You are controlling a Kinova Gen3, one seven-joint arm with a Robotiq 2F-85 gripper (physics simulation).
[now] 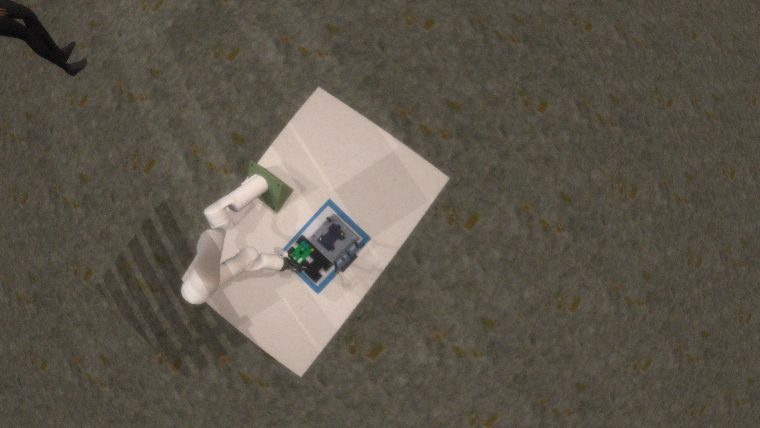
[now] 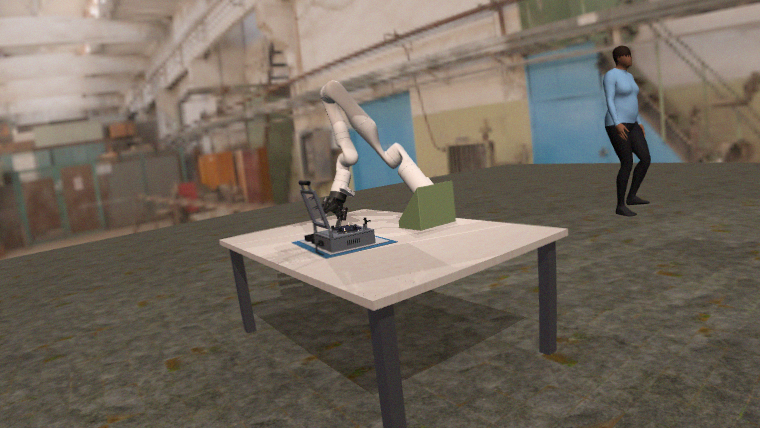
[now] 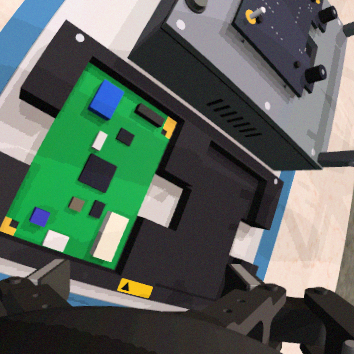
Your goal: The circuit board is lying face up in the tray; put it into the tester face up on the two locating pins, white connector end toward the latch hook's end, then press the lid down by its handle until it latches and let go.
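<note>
The green circuit board lies face up in the left part of the black tray. Its long white connector is at the end nearer the gripper. The grey tester stands beside the tray; a pin shows on its dark bed. Its lid stands raised, with the black handle at the top. The small upright part at the opposite end looks like the latch hook. My gripper is open and empty, above the tray's near edge, its fingers apart beside the connector end.
The tray and tester stand on a blue-bordered mat on the pale table. The arm's green base block stands on the table. A person stands away from the table.
</note>
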